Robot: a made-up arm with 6 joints.
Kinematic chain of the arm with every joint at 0, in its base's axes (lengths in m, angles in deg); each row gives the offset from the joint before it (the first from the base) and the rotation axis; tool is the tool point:
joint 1: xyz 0 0 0.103 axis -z
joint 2: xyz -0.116 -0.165 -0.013 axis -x
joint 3: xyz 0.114 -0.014 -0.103 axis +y
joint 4: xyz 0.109 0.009 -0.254 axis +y
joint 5: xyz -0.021 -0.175 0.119 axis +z
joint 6: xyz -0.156 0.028 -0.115 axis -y
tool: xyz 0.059 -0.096 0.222
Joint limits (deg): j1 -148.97..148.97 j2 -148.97..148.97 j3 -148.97..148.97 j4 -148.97..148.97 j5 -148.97..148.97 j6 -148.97..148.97
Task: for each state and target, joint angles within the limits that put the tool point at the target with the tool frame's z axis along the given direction. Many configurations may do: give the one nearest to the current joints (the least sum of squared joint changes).
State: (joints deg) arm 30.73 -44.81 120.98 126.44 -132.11 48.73
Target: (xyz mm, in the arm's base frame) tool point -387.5 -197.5 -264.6 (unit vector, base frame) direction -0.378 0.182 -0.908
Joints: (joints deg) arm -1.30 -1.57 107.30 78.77 -148.97 18.73
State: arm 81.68 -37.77 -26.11 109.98 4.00 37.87
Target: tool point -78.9 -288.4 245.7 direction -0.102 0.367 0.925
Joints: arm 38.71 -17.74 -54.73 99.15 -32.02 68.63
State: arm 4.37 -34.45 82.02 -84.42 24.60 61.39
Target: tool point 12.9 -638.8 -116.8 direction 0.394 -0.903 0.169
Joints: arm -30.76 -56.15 110.24 -52.65 25.93 67.57
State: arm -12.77 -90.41 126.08 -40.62 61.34 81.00
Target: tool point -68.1 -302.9 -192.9 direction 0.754 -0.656 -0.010
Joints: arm -1.87 -78.71 96.22 -12.98 13.99 36.31
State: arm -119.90 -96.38 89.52 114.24 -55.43 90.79
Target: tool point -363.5 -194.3 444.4 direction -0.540 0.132 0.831
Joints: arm -94.09 -143.06 86.23 148.97 -4.84 65.11
